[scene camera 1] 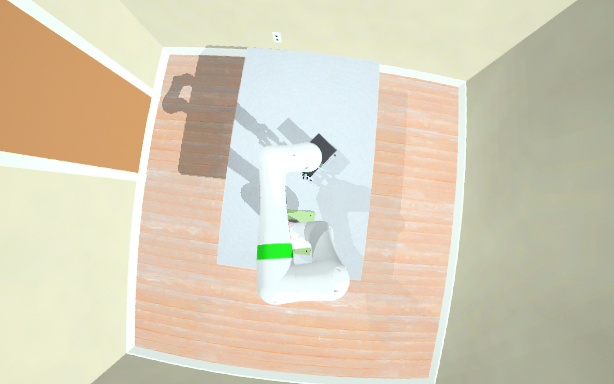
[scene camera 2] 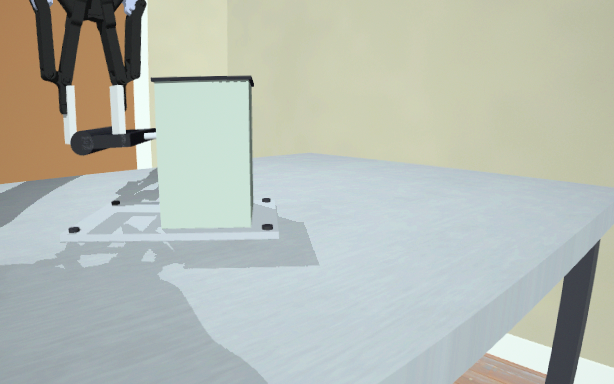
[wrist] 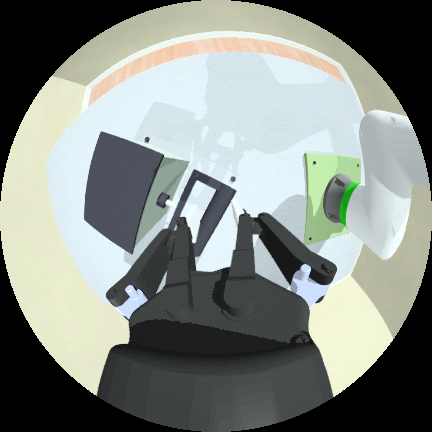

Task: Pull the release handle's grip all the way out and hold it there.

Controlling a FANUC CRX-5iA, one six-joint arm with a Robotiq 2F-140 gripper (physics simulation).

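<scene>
The release handle's dark rectangular grip point(scene camera 2: 102, 139) point(wrist: 215, 214) sticks out from a pale green housing point(scene camera 2: 205, 155) point(wrist: 150, 215) with a dark top, which also shows in the overhead view point(scene camera 1: 324, 146). A short stretch of light rod shows between grip and housing. My gripper point(scene camera 2: 95, 134) point(wrist: 214, 209) points down over the grip, fingers partly closed but apart. One white finger pad is outside the grip's outer bar, the other on the side toward the housing, inside the frame. The finger gap looks wider than the bar. Contact is partly hidden. In the overhead view the arm covers most of the gripper.
The housing stands on a light bolted base plate point(scene camera 2: 170, 235) on the pale table point(scene camera 1: 320, 90) point(scene camera 2: 425, 240). The arm's own green mounting plate point(scene camera 1: 303, 216) point(wrist: 317, 200) is at the robot base, on the other side of the grip from the housing. The white arm point(scene camera 1: 274, 200) reaches over the table.
</scene>
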